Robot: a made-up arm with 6 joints.
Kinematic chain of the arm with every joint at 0, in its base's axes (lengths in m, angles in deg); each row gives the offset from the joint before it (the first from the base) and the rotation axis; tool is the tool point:
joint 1: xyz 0 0 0.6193 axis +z
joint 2: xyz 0.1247 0 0 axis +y
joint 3: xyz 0 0 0.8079 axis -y
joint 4: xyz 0 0 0.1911 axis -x
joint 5: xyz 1.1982 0 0 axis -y
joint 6: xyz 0.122 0 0 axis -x
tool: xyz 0 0 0
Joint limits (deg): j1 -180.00..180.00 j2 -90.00..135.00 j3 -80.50..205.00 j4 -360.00..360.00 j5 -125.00..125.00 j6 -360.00..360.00
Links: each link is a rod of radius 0.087 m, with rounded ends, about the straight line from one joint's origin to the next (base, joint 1, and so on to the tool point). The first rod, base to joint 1, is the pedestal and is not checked.
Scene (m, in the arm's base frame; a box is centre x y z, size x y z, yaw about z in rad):
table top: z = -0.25
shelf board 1: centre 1.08 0.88 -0 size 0.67 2.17 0.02 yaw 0.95
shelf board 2: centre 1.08 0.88 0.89 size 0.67 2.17 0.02 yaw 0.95
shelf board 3: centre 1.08 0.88 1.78 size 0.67 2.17 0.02 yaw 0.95
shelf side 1: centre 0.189 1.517 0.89 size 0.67 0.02 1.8 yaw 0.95
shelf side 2: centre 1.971 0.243 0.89 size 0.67 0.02 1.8 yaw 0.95
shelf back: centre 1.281 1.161 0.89 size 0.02 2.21 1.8 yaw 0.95
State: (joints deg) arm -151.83 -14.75 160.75 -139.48 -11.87 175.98
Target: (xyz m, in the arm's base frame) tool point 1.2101 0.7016 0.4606
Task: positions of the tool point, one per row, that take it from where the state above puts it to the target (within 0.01 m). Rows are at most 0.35 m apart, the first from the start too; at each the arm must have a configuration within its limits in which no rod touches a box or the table.
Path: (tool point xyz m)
1: 1.1634 0.4838 1.3234
2: 1.0550 0.3346 1.3234
3: 0.9342 0.2080 1.2946
4: 0.9864 0.2290 0.9972
5: 0.9597 0.2338 0.7120
6: 0.8660 0.2205 0.4606
7: 1.0119 0.3606 0.4680
8: 1.1289 0.5234 0.4683
9: 1.2101 0.7015 0.4605

